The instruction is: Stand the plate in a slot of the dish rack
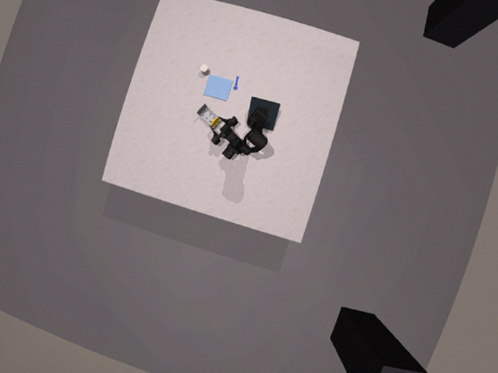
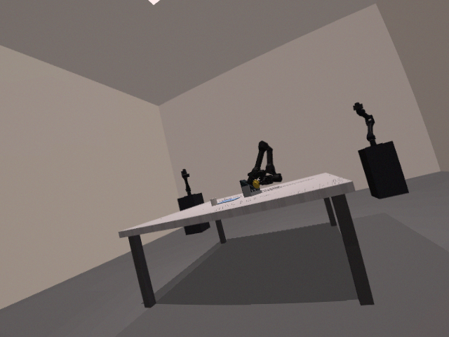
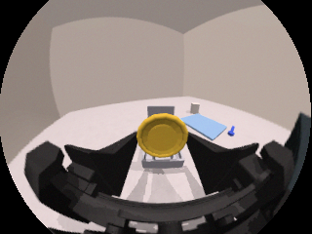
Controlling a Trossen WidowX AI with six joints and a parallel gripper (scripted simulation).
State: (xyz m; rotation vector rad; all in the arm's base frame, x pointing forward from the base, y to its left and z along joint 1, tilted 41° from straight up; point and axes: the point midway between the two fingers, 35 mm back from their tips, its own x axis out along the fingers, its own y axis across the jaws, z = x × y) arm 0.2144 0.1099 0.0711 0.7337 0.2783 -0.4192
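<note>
Now: the dish rack 4 cm ahead of my gripper tip, 3 cm to the right of it and 5 cm below it. Round my gripper tip: light blue mat 5 cm ahead, 22 cm to the right, 7 cm below; yellow plate 1 cm behind; blue utensil 5 cm behind, 27 cm to the right, 7 cm below.
</note>
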